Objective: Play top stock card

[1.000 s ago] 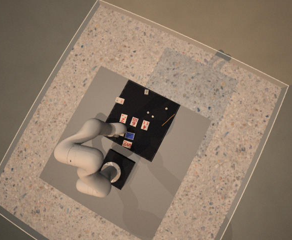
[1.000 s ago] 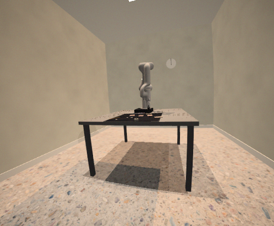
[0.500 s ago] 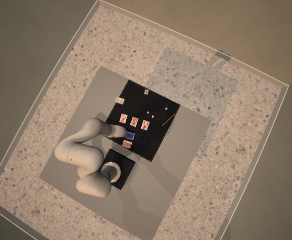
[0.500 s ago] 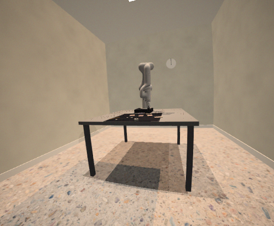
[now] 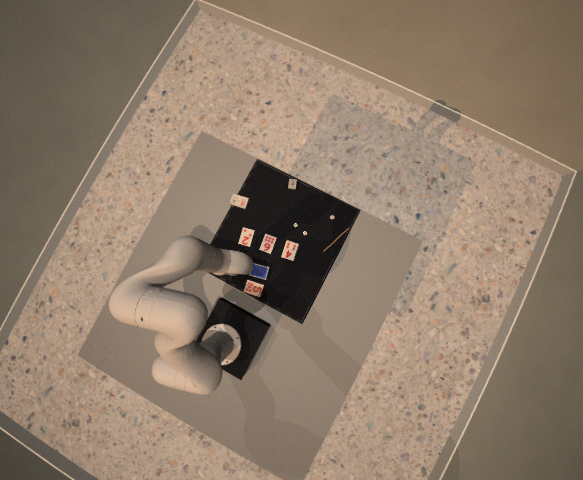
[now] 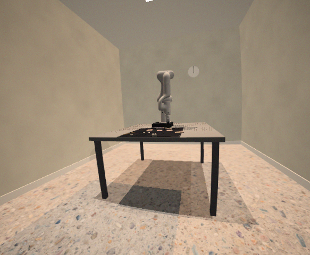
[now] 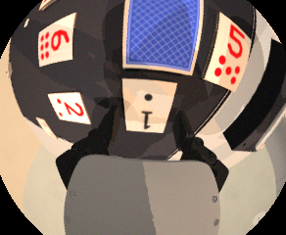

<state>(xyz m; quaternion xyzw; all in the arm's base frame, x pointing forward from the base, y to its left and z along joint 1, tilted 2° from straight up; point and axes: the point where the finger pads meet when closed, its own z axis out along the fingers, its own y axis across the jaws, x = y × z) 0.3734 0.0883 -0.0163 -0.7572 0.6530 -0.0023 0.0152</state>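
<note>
My hand is 80 mm past the red 5 card, 110 mm to the left of it and 20 mm above it. The rest, counted from my hand: black card cloth (200 mm ahead, 130 mm to the right, 40 mm below); then thin wooden stick (310 mm ahead, 390 mm to the right, 20 mm below); then small block (480 mm ahead, 80 mm to the right, 10 mm below).
</note>
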